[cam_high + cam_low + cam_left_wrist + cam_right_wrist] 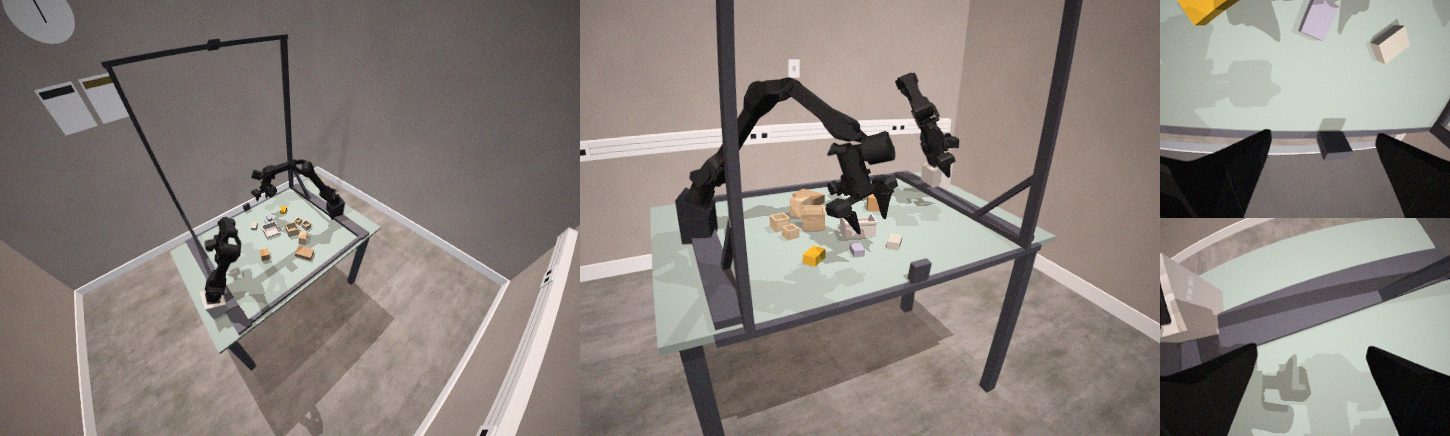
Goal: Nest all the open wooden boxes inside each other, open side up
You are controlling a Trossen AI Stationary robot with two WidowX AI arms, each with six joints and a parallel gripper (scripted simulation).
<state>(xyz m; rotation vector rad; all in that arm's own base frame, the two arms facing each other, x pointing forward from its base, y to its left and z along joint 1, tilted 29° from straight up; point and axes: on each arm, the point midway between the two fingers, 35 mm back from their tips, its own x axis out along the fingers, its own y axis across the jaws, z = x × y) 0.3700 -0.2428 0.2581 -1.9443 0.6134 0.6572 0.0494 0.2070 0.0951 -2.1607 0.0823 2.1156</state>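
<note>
The flat brown box lies 48 cm ahead of my left hand, 14 cm below it and 8 cm to the right of it. Round my left hand: cream block: 15 cm to the right, 14 cm below, 6 cm ahead; then orange cube: 32 cm ahead, 26 cm to the right, 13 cm below; then purple block: 15 cm below, 8 cm ahead, 3 cm to the right.
</note>
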